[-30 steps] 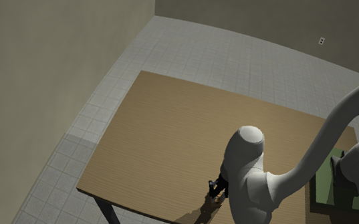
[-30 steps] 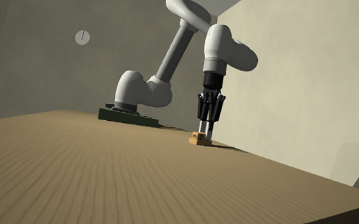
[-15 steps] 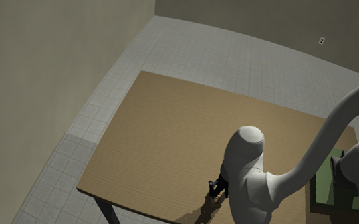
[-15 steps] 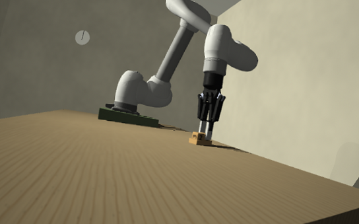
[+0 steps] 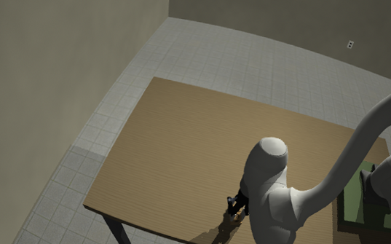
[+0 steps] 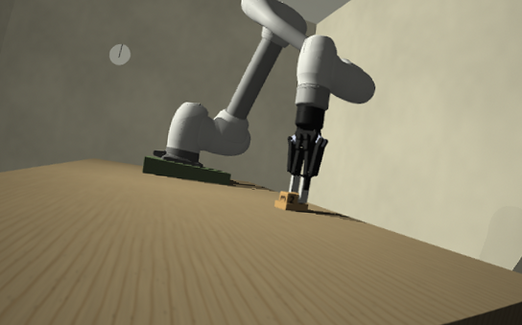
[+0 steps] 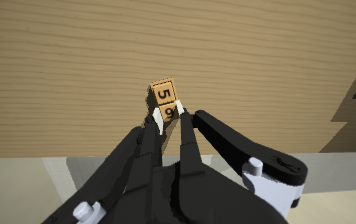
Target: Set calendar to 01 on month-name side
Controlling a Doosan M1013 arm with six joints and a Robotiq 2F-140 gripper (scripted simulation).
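My gripper is now 2 cm to the left of the wooden tray and 4 cm above it.
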